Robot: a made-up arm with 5 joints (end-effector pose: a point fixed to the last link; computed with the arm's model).
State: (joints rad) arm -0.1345 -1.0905 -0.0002 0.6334 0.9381
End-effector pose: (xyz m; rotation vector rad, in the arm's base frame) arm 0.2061 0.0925 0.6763 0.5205 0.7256 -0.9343
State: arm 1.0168 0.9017 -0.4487 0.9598 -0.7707
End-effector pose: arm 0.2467 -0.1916 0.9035 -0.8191 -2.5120 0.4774
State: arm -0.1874 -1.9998 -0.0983 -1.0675 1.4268
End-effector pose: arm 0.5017 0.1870 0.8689 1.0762 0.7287 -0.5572
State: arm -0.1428 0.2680 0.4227 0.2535 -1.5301
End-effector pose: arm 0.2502 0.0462 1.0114 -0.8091 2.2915 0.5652
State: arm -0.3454 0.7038 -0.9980 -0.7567 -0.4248
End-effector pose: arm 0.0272 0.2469 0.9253 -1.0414 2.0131 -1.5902
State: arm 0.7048 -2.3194 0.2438 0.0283 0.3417
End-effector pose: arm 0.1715 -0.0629 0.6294 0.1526 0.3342 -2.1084
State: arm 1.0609 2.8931 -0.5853 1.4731 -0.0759
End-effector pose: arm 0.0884 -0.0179 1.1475 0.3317 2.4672 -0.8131
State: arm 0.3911 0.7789 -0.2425 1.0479 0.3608
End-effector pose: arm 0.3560 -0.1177 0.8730 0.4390 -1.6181 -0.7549
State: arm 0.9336 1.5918 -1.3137 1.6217 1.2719
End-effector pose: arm -0.0221 -0.3322 1.0374 -0.3453 -1.9998 -2.0584
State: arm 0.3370 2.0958 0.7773 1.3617 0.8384
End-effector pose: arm 0.2801 0.1071 1.0249 1.2246 -1.3214 0.3128
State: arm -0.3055 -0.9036 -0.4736 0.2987 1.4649
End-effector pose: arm 0.2503 0.1743 0.7228 0.3321 0.7266 -0.3189
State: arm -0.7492 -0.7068 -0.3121 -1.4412 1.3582
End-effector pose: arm 0.0667 -0.0188 1.3191 1.8899 -0.5133 0.7732
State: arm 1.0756 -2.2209 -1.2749 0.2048 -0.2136
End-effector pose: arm 0.1170 0.1465 0.7695 0.6390 0.0795 -0.9587
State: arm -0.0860 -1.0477 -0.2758 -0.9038 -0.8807
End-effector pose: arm 0.2892 0.1390 1.0841 1.7949 -2.3667 -0.2626
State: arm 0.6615 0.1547 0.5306 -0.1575 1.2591
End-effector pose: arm 0.2593 -0.0799 1.1771 1.1831 -1.1755 -0.7082
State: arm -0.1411 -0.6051 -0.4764 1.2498 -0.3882
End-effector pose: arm 0.1070 -0.0329 0.6561 0.3278 -0.7310 -0.4051
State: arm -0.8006 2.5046 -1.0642 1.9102 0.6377
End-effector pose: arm 0.4656 -0.1837 0.8975 1.9246 -1.3573 -1.7452
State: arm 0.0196 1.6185 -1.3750 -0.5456 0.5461
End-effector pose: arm 0.2774 0.2619 0.9355 -0.7283 -2.4675 1.1391
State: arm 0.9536 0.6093 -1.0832 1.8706 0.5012
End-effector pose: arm -0.0730 -0.3151 0.8134 -1.2028 -1.1102 -1.8817
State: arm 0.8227 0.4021 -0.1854 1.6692 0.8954
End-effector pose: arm 0.1550 -0.2364 0.6296 0.0786 -0.3711 -1.8706
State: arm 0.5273 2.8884 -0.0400 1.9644 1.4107
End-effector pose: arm 0.3152 -0.1155 1.2076 0.8880 -1.6301 -0.4146
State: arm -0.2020 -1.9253 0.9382 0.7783 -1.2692
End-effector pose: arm 0.1262 0.0974 0.7830 -0.1710 -0.6814 -1.2814
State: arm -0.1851 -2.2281 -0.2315 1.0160 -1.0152
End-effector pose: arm -0.0433 -0.0130 0.9069 0.3291 0.1553 -0.3937
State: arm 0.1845 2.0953 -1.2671 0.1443 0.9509
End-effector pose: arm 0.1657 0.1092 1.1134 -0.5733 -2.8654 -0.1142
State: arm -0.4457 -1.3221 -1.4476 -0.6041 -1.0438
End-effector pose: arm -0.0705 0.1473 0.9045 2.5880 -0.8078 0.5220
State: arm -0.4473 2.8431 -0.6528 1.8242 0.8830
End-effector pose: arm 0.3337 -0.2493 1.0799 2.1230 -1.8404 -0.9695
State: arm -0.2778 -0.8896 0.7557 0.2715 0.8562
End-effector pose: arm 0.3967 0.0358 0.8059 1.3554 0.3983 -1.2806
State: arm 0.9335 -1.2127 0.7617 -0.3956 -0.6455
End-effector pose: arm 0.2389 -0.2871 0.9776 -0.5316 -2.5365 -1.3250
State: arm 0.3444 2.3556 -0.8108 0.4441 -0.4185
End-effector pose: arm 0.1192 0.0705 1.0417 0.5261 1.9546 -1.0078
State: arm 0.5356 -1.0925 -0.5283 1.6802 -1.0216
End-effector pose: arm -0.1246 -0.0005 0.8074 -0.3223 -0.4678 -0.5711
